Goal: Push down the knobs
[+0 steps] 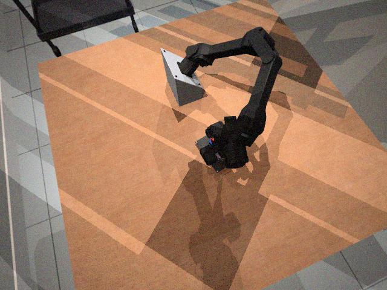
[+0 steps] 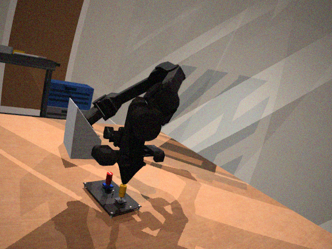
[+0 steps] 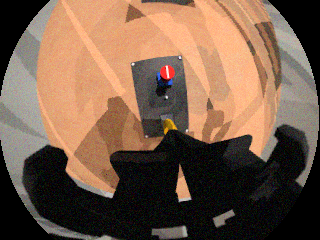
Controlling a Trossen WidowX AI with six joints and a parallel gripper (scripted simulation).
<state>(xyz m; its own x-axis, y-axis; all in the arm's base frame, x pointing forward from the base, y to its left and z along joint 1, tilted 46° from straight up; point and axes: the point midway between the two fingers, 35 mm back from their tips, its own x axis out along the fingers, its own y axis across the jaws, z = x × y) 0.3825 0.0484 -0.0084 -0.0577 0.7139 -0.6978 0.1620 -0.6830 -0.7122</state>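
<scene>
Now: gripper tip 2 cm above the yellow knob. Round my gripper tip: red knob 8 cm behind, 1 cm to the right, 2 cm below.
</scene>
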